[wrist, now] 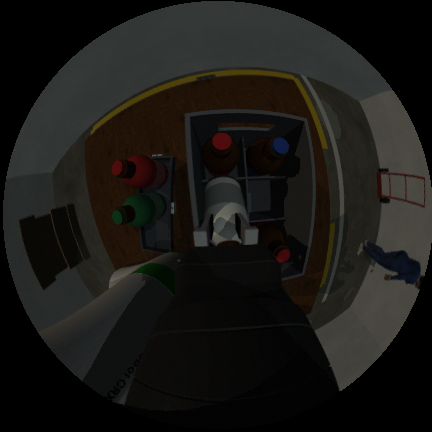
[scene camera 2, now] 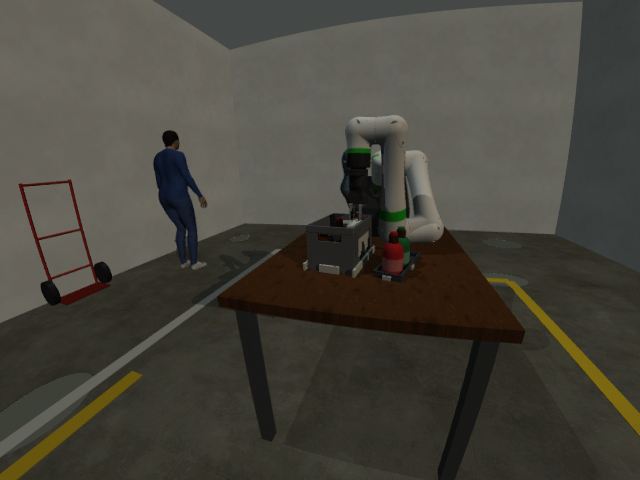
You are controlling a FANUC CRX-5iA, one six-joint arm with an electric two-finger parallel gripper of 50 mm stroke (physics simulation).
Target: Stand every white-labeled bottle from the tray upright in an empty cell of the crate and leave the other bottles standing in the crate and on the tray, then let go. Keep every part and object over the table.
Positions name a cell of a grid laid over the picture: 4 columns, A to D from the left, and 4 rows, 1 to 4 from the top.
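Visible from the wrist: my gripper (wrist: C3), a green bottle (wrist: B2), a red-capped brown bottle (wrist: C3) and another red-capped brown bottle (wrist: C2). Visible from the scene: a red bottle (scene camera 2: C3).
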